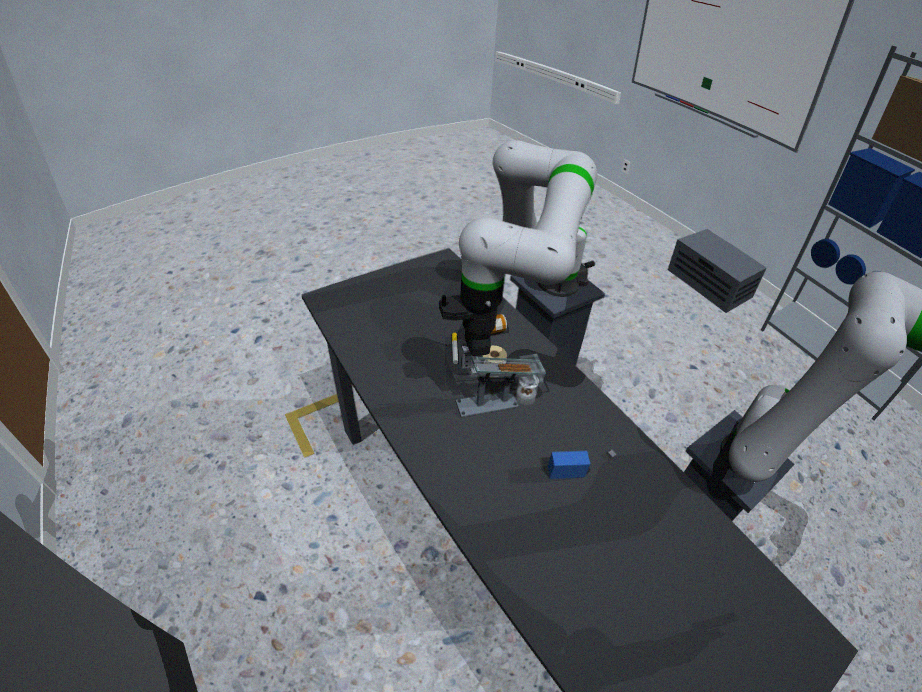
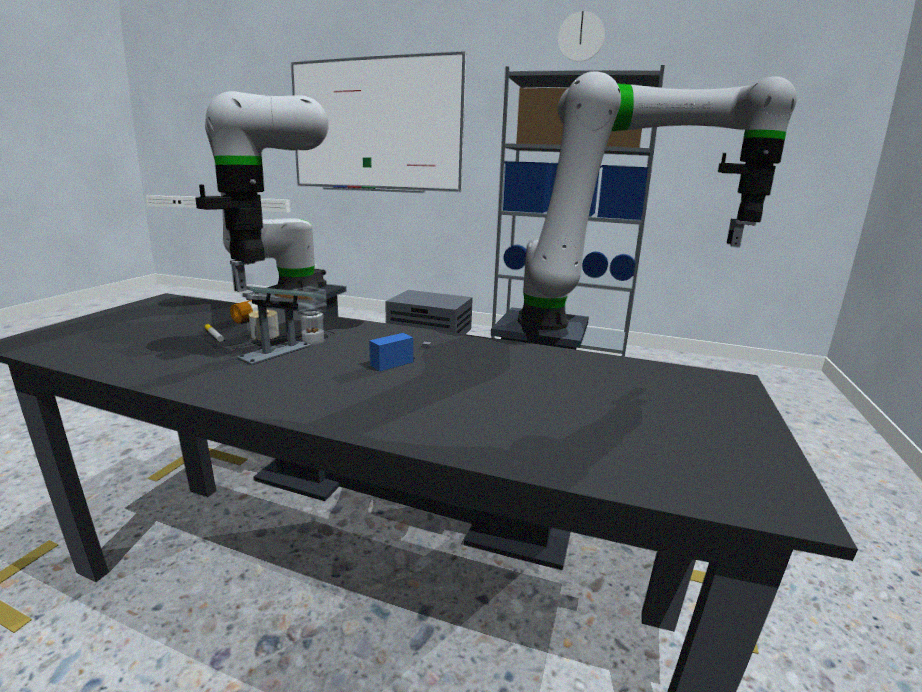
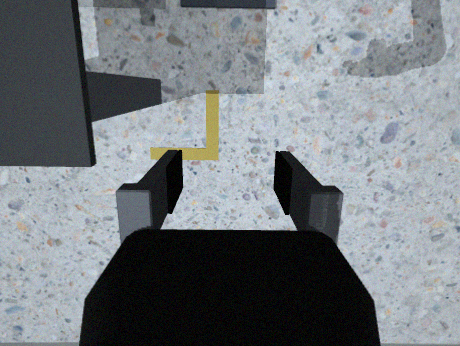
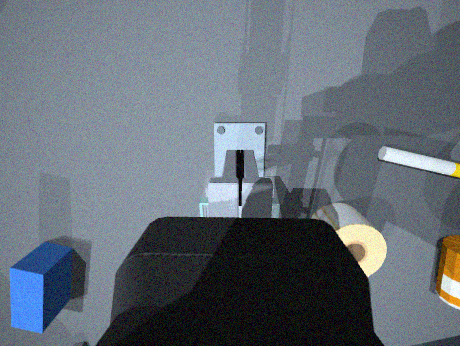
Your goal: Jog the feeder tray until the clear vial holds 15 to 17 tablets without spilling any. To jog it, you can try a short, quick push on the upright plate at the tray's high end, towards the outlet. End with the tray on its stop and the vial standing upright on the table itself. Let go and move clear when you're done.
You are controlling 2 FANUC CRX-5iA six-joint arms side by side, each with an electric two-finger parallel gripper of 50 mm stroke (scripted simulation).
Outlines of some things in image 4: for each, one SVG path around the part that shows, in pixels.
My right gripper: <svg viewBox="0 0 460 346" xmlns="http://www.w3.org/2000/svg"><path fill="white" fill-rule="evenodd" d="M95 345L384 346L374 332L368 277L335 229L324 220L272 218L273 183L270 178L259 178L253 150L226 151L222 177L210 178L208 183L209 217L157 218L148 225L115 273L110 326Z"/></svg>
A blue block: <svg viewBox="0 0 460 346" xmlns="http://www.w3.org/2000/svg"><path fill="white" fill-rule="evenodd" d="M44 242L10 268L12 327L43 333L69 302L73 248Z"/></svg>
A cream roll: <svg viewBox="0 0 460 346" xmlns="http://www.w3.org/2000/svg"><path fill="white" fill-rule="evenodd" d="M313 213L311 219L324 220L333 226L367 277L382 265L387 251L386 242L380 232L354 207L344 203L332 203L323 206Z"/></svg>
